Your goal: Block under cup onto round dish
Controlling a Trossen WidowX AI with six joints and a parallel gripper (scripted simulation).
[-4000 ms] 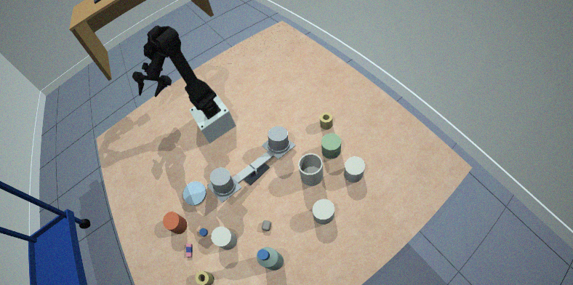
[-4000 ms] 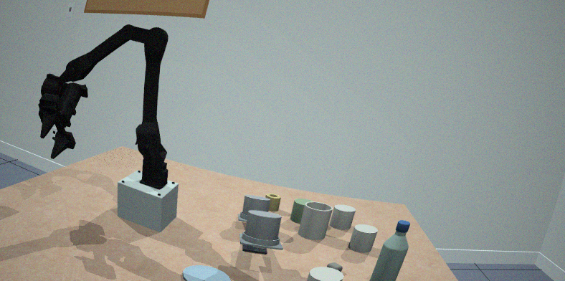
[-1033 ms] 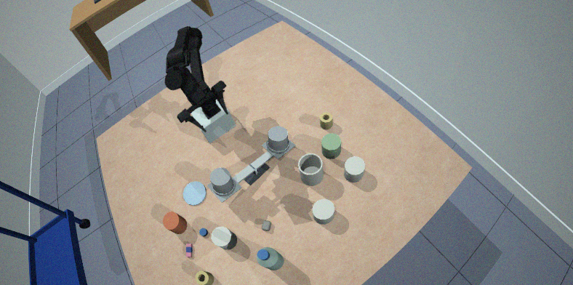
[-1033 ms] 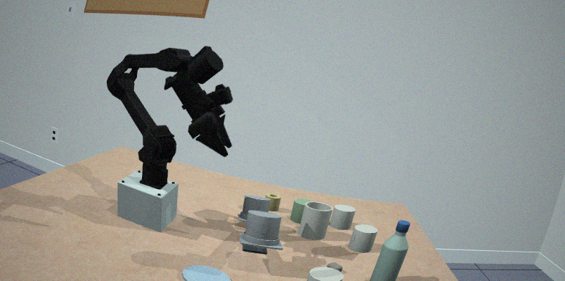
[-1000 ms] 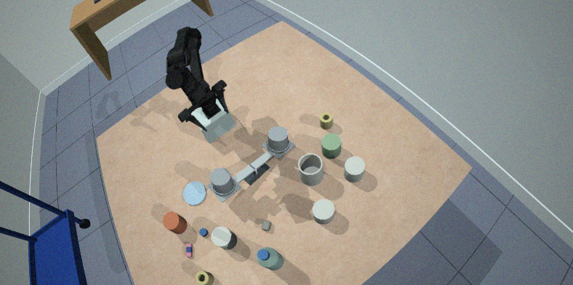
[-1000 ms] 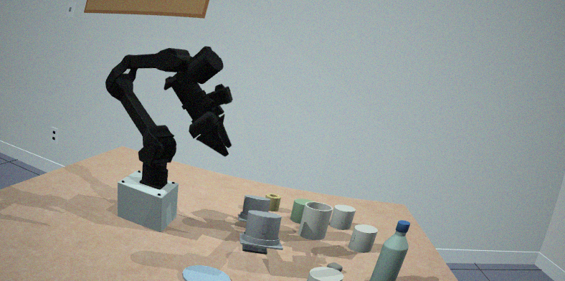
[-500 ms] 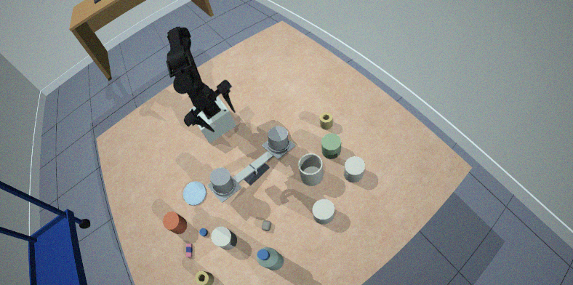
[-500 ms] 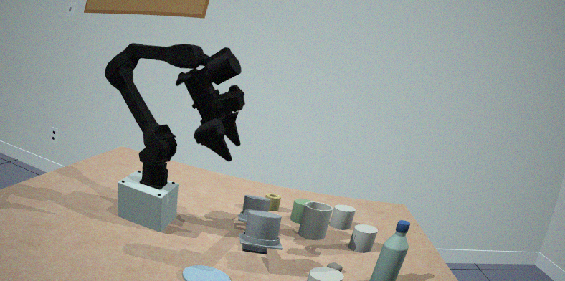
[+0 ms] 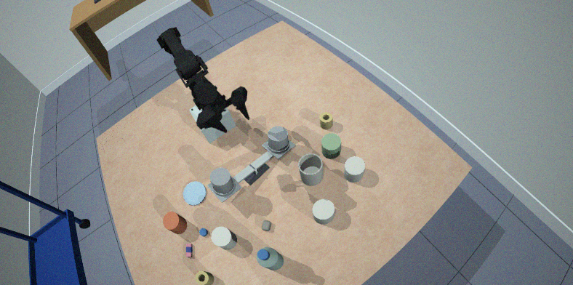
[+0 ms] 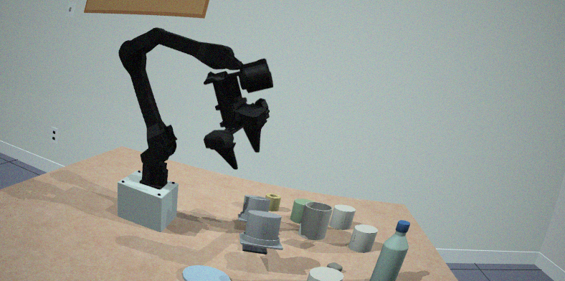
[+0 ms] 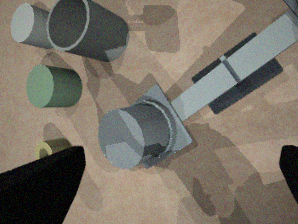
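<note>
Now: gripper tip 17 cm above the teal block, 10 cm to the right of it and 3 cm short of it. From my gripper tip the other things lie so: balance beam (17 cm below, 5 cm ahead, 3 cm to the right); light blue round dish (27 cm to the right, 21 cm below, 2 cm behind); green cylinder (23 cm to the left, 19 cm ahead, 18 cm below).
</note>
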